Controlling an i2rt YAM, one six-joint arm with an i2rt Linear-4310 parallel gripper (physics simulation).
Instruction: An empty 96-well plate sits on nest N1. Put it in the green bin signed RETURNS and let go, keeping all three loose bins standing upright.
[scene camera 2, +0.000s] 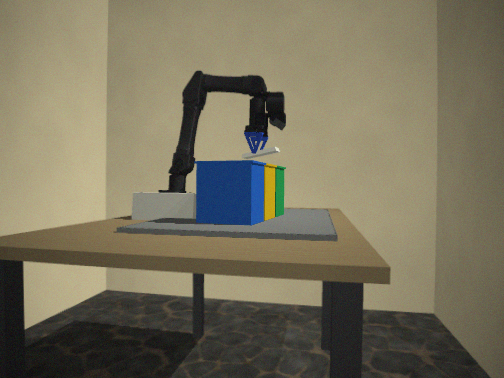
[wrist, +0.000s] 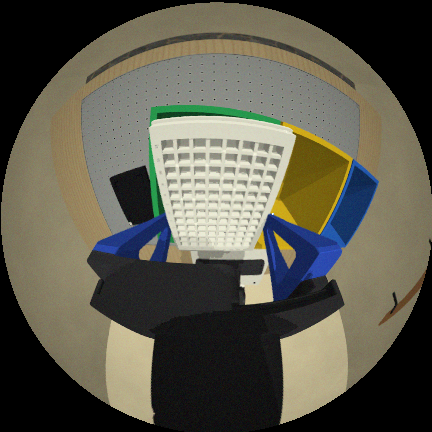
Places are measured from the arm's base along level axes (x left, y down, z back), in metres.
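Pixels of known places: gripper, fingertip midpoint: (scene camera 2: 256, 154) (wrist: 216, 217); arm's base at its link origin: (scene camera 2: 176, 195).
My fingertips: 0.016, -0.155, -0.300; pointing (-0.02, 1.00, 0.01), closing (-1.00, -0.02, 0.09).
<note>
For each thing: its middle in the pictures, then the offset to it from my fingertips, as dx, dy, dz. Level surfaces: height alone.
- white 96-well plate at the middle of its body: (wrist: 218, 202) (scene camera 2: 261, 153) -0.003, -0.005, -0.018
- green bin at the middle of its body: (wrist: 208, 165) (scene camera 2: 258, 190) +0.010, +0.134, -0.007
- yellow bin at the middle of its body: (wrist: 281, 177) (scene camera 2: 246, 191) -0.119, +0.134, +0.021
- blue bin at the middle of its body: (wrist: 328, 190) (scene camera 2: 231, 192) -0.249, +0.134, +0.048
- grey perforated board at its surface level: dy +0.224
- wooden table at its surface level: dy +0.237
- black block at the middle of its body: (wrist: 134, 198) +0.225, +0.216, +0.076
My gripper (scene camera 2: 256, 151) (wrist: 216, 217) is shut on the white 96-well plate (scene camera 2: 270, 151) (wrist: 220, 172), with a blue finger at each long side. The plate is held above the bins and looks tilted in the scene view. In the wrist view it covers most of the green bin (scene camera 2: 280, 192) (wrist: 200, 109), and its right side overlaps the edge of the yellow bin (scene camera 2: 270, 192) (wrist: 317, 182). The blue bin (scene camera 2: 225, 192) (wrist: 356, 197) stands beside the yellow one. All three bins stand upright in a row. The RETURNS sign does not show.
The bins stand on a grey perforated board (scene camera 2: 300, 231) (wrist: 225, 82) on the wooden table (scene camera 2: 200, 252) (wrist: 67, 165). A black block (wrist: 131, 195) lies left of the green bin in the wrist view. The white base block (scene camera 2: 162, 206) is under the arm.
</note>
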